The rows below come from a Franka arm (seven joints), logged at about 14 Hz.
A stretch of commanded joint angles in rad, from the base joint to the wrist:
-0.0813 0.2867 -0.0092 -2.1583 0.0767 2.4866 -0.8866
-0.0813 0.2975 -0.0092 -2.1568 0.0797 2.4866 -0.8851
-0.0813 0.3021 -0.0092 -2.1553 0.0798 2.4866 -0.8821
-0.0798 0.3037 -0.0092 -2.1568 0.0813 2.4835 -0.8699
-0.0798 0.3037 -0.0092 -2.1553 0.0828 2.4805 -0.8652
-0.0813 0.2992 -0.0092 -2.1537 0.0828 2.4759 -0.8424
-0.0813 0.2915 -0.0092 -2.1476 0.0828 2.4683 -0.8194
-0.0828 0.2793 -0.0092 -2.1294 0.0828 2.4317 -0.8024
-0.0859 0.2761 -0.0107 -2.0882 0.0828 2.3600 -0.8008
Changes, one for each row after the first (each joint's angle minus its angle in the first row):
0.0000 0.0108 0.0000 0.0015 0.0030 0.0000 0.0015
0.0000 0.0154 0.0000 0.0030 0.0031 0.0000 0.0045
0.0015 0.0170 0.0000 0.0015 0.0046 -0.0031 0.0167
0.0015 0.0170 0.0000 0.0030 0.0061 -0.0061 0.0214
0.0000 0.0125 0.0000 0.0046 0.0061 -0.0107 0.0442
0.0000 0.0048 0.0000 0.0107 0.0061 -0.0183 0.0672
-0.0015 -0.0074 0.0000 0.0289 0.0061 -0.0549 0.0842
-0.0046 -0.0106 -0.0015 0.0701 0.0061 -0.1266 0.0858

